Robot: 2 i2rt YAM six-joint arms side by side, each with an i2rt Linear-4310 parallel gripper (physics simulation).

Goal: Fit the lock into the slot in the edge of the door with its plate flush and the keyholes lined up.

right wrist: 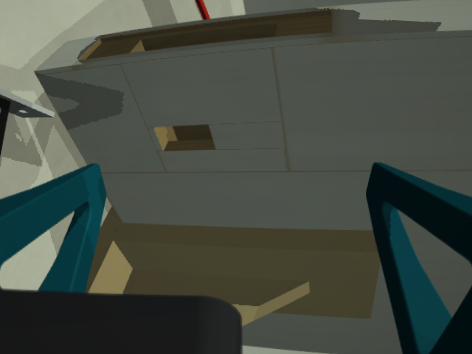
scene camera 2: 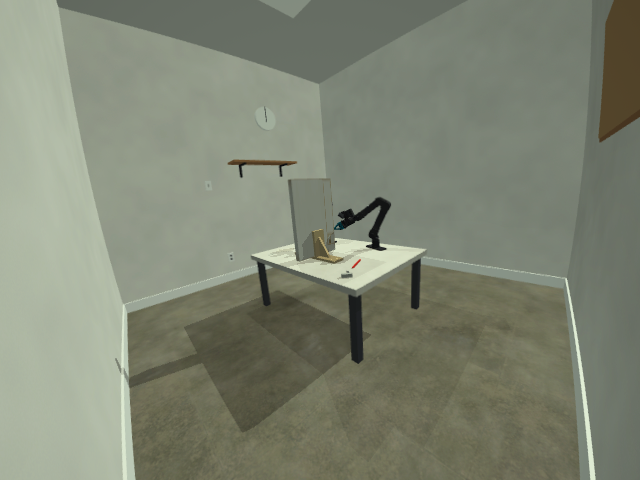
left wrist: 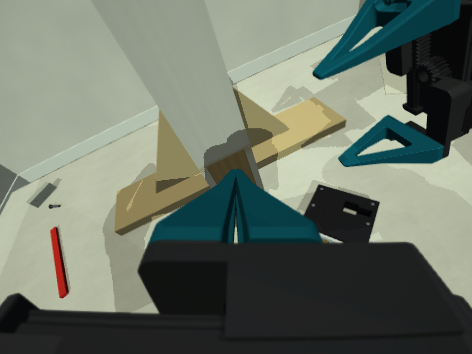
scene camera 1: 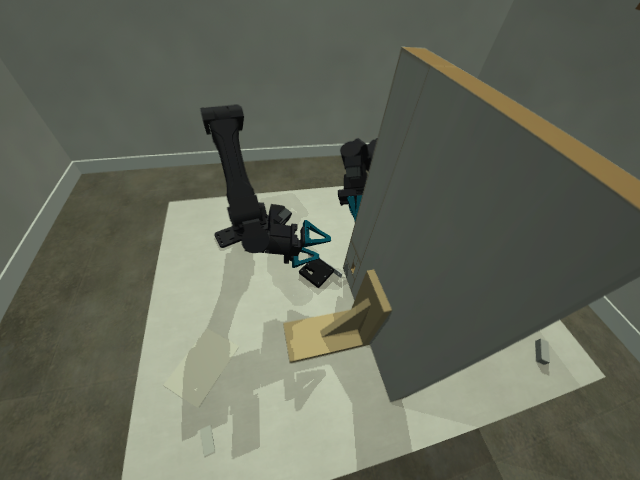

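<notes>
The black lock (scene camera 1: pixel 316 272) (left wrist: pixel 342 212) lies flat on the table beside the door, its metal plate partly hidden by my left gripper in the left wrist view. The upright grey door (scene camera 1: pixel 465 206) (scene camera 2: pixel 310 211) (left wrist: pixel 175 65) (right wrist: pixel 325 100) shows its wooden slot (left wrist: pixel 230 167) (right wrist: pixel 210 37) and, on its face, the keyhole opening (right wrist: pixel 187 137). My left gripper (scene camera 1: pixel 354 217) (scene camera 2: pixel 336 227) (left wrist: pixel 235 177) is shut and empty, above the door's edge near the slot. My right gripper (scene camera 1: pixel 324 248) (left wrist: pixel 330 126) (right wrist: pixel 235 178) is open and empty, close to the lock, facing the door's face.
A wooden stand (scene camera 1: pixel 315 341) (scene camera 2: pixel 330 258) (left wrist: pixel 305 120) holds the door upright. A red bar (scene camera 2: pixel 356 263) (left wrist: pixel 59 262), a small screw (left wrist: pixel 55 206) and a grey block (scene camera 1: pixel 541 351) (left wrist: pixel 44 194) lie beyond the door. A pale sheet (scene camera 1: pixel 206 356) and a light block (scene camera 1: pixel 207 440) lie at lower left.
</notes>
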